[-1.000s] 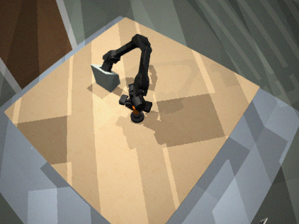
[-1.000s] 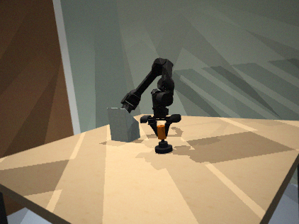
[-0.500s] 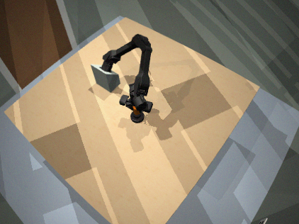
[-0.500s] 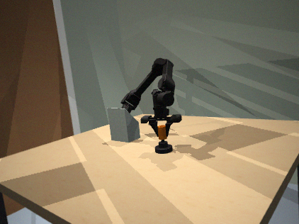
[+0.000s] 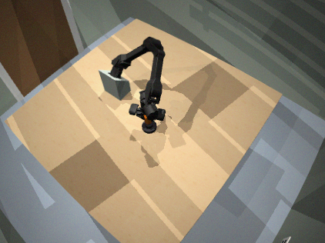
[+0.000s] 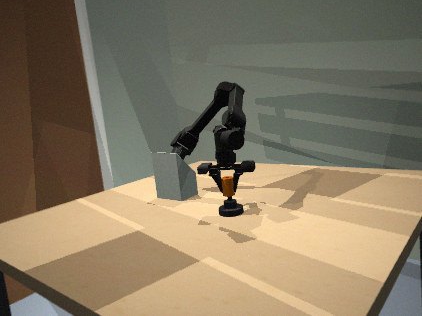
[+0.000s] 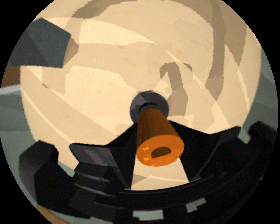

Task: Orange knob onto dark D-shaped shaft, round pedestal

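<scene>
Right now the orange knob is 20 mm above my gripper tip. The rest, counted from my gripper tip: dark round pedestal (40 mm below).
</scene>
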